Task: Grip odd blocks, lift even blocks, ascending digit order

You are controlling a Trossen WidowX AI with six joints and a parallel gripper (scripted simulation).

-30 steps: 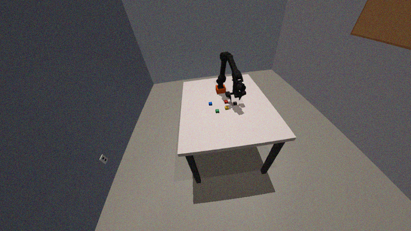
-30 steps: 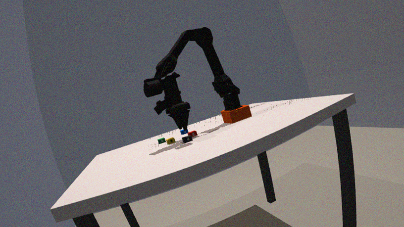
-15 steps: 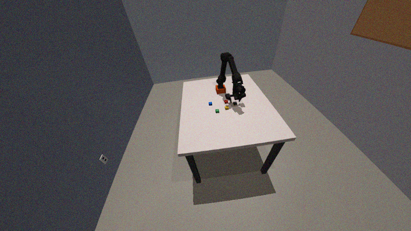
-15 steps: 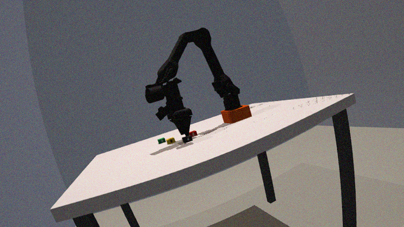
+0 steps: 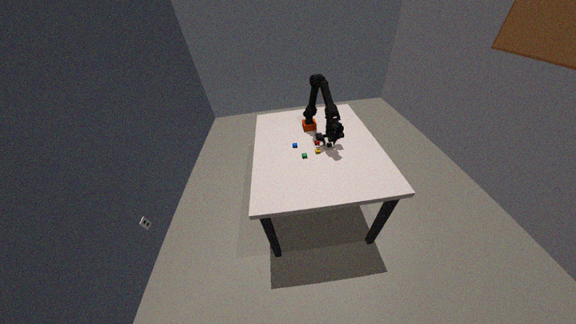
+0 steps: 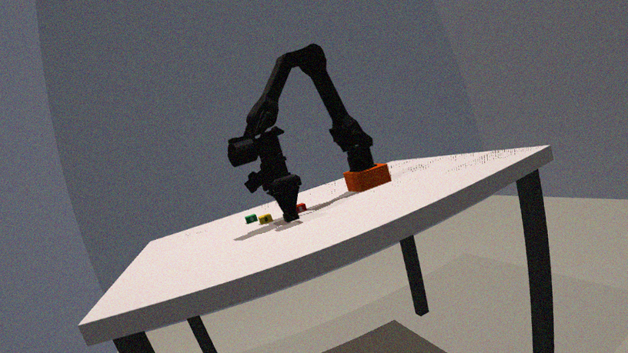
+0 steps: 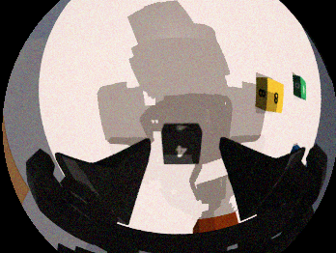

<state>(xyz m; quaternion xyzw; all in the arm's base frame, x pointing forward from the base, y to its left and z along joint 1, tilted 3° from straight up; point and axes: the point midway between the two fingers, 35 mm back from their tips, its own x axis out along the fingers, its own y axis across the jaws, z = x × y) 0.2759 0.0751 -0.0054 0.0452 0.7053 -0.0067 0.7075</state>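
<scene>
Now: the red block 7 cm to the right of my gripper tip and 5 cm behind it. The rest, counted from my gripper tip: yellow block 10 cm to the right, 4 cm ahead; then black block right at my gripper tip; then green block 19 cm to the right, 6 cm ahead.
</scene>
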